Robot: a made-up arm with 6 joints. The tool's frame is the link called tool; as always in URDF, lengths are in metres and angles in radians. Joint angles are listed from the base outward. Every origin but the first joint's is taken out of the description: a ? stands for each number. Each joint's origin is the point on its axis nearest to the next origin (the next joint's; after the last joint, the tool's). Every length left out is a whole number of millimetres.
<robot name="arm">
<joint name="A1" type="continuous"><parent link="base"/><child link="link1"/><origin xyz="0 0 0.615"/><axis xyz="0 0 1"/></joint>
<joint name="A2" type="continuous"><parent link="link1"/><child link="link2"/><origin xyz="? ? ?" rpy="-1.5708 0 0"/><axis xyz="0 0 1"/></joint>
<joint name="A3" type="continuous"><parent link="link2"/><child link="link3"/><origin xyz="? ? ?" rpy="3.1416 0 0"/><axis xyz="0 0 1"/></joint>
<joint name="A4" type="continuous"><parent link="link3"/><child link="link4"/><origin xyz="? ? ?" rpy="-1.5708 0 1.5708"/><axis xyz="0 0 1"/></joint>
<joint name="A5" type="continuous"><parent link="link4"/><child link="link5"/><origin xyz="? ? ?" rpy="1.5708 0 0"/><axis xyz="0 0 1"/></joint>
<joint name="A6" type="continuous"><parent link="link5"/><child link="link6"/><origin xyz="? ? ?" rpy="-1.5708 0 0"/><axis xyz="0 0 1"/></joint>
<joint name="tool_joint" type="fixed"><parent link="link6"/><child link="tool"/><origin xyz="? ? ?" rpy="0 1.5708 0"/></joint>
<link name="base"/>
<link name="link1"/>
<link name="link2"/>
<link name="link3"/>
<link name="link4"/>
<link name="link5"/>
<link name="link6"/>
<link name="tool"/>
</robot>
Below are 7 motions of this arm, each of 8 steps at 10 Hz.
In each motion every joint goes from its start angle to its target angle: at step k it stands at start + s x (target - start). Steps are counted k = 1, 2, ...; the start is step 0. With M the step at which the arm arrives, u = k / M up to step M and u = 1 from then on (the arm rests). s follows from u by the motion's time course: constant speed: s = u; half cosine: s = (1 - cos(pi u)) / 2; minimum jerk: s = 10 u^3 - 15 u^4 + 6 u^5.
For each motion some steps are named. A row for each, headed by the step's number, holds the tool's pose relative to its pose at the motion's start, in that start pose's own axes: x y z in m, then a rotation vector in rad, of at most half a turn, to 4 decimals.
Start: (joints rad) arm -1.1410 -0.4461 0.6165 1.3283 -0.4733 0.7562
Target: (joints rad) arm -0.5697 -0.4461 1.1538 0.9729 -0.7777 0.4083
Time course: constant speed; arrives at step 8
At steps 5, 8:
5: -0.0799 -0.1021 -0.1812 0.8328 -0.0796 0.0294
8: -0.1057 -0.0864 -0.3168 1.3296 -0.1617 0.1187

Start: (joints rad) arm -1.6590 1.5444 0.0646 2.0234 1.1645 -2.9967
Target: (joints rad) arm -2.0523 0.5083 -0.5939 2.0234 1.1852 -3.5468
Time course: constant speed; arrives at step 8
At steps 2, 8:
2: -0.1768 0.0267 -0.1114 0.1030 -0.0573 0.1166
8: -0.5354 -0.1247 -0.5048 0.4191 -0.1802 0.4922

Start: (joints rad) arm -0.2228 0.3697 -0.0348 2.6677 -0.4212 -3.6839
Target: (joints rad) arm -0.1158 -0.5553 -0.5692 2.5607 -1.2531 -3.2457
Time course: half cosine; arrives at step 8
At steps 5, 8:
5: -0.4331 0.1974 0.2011 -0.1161 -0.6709 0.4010
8: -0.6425 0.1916 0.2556 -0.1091 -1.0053 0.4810

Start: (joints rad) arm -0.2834 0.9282 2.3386 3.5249 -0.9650 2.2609
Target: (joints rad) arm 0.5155 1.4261 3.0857 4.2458 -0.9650 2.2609
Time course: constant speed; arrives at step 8
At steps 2, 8:
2: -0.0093 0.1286 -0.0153 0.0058 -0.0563 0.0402
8: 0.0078 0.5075 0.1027 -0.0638 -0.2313 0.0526

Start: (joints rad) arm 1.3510 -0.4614 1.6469 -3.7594 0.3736 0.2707
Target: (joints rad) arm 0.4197 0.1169 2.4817 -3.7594 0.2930 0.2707
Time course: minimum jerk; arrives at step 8
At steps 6, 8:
6: -0.0823 -0.2567 0.4295 -0.8055 0.0290 -0.2916
8: -0.1124 -0.2573 0.4774 -0.8921 0.0257 -0.3393

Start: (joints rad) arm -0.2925 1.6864 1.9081 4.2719 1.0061 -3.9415
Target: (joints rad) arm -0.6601 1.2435 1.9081 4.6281 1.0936 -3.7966
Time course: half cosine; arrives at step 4
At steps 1, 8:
1: 0.0219 -0.0981 0.0645 0.0122 -0.0455 -0.0936
8: -0.0310 -0.7089 0.3315 0.0571 -0.2420 -0.7155

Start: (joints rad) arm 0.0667 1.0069 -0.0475 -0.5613 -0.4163 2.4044
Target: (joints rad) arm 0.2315 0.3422 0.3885 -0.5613 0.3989 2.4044
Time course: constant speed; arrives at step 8
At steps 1, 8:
1: -0.1052 -0.0845 0.0182 -0.0457 0.1092 -0.1955
8: -1.0696 -0.1936 0.3261 -0.0982 0.6803 -1.6676

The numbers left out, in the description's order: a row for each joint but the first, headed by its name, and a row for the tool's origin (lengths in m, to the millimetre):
A2: 0.151 0 0
A3: 0 -0.603 0
A4: 0.658 0.219 0
A5: 0 0 0
A6: 0 -0.123 0
tool: 0 0 0

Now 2 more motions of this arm.
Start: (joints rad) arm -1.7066 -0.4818 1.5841 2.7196 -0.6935 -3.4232
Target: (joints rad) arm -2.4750 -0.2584 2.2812 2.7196 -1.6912 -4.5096
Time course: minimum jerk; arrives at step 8
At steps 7, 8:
7: -0.4389 0.4743 -0.0055 1.2828 -0.1843 1.4822
8: -0.4495 0.4772 -0.0050 1.3076 -0.1743 1.5077

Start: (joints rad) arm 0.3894 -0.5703 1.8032 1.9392 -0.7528 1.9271
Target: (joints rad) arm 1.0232 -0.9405 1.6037 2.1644 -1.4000 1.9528
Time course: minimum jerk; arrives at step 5
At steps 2, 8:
2: 0.1162 0.1891 0.0528 0.0278 -0.1791 0.3204
8: 0.2229 0.6262 0.2896 -0.0079 -0.6091 1.0027

